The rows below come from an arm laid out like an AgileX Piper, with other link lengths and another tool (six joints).
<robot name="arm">
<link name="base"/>
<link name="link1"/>
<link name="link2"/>
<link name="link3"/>
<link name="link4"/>
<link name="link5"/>
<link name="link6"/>
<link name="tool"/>
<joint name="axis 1" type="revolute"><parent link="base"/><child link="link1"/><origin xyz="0.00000 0.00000 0.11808" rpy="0.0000 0.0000 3.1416"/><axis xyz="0 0 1"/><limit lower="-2.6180" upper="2.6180"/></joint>
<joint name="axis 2" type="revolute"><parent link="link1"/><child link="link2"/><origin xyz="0.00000 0.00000 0.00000" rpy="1.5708 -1.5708 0.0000"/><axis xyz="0 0 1"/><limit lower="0.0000" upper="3.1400"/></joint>
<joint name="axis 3" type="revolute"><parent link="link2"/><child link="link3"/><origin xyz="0.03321 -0.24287 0.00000" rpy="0.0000 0.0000 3.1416"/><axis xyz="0 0 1"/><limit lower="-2.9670" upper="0.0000"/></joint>
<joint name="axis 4" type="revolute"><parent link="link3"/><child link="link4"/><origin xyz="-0.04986 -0.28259 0.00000" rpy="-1.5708 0.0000 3.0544"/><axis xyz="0 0 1"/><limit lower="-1.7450" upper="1.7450"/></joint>
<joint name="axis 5" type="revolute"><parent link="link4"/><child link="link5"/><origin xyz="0.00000 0.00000 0.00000" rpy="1.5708 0.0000 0.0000"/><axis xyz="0 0 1"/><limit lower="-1.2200" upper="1.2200"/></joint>
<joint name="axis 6" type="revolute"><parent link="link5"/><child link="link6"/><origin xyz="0.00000 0.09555 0.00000" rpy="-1.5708 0.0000 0.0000"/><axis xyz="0 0 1"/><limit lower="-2.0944" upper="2.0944"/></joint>
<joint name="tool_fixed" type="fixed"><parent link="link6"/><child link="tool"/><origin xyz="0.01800 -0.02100 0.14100" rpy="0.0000 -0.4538 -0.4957"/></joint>
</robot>
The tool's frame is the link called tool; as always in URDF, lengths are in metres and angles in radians.
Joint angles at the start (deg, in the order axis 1, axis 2, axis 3, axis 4, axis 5, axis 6): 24.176, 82.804, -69.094, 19.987, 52.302, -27.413
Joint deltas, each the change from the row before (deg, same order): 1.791, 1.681, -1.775, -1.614, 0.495, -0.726; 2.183, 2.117, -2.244, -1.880, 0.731, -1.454; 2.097, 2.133, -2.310, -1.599, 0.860, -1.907; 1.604, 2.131, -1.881, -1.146, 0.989, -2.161; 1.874, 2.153, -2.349, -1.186, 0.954, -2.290; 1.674, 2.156, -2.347, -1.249, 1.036, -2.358; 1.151, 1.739, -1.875, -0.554, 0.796, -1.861; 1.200, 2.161, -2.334, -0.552, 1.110, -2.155; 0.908, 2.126, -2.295, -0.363, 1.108, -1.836
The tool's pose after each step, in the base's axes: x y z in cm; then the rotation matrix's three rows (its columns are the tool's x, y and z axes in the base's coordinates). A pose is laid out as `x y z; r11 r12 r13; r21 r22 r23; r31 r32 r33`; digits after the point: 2 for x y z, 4 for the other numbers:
33.84 25.81 15.78; 0.2935 0.9305 0.2192; 0.9519 -0.3057 0.0229; 0.0883 0.2019 -0.9754
33.57 26.94 15.39; 0.2267 0.9453 0.2346; 0.9725 -0.2329 -0.0016; 0.0532 0.2285 -0.9721
33.24 28.08 15.01; 0.1543 0.9553 0.2522; 0.9879 -0.1539 -0.0218; 0.0180 0.2525 -0.9674
32.87 28.95 14.35; 0.0869 0.9614 0.2612; 0.9960 -0.0789 -0.0410; -0.0188 0.2637 -0.9644
32.50 30.04 13.97; 0.0130 0.9599 0.2800; 0.9986 0.0022 -0.0538; -0.0522 0.2803 -0.9585
32.18 30.97 13.54; -0.0583 0.9523 0.2995; 0.9944 0.0819 -0.0669; -0.0882 0.2939 -0.9517
31.95 31.73 13.22; -0.1103 0.9439 0.3112; 0.9877 0.1389 -0.0713; -0.1105 0.2995 -0.9477
31.70 32.55 12.81; -0.1682 0.9318 0.3216; 0.9763 0.2026 -0.0763; -0.1363 0.3011 -0.9438
31.56 33.25 12.40; -0.2156 0.9199 0.3277; 0.9637 0.2545 -0.0803; -0.1573 0.2985 -0.9414

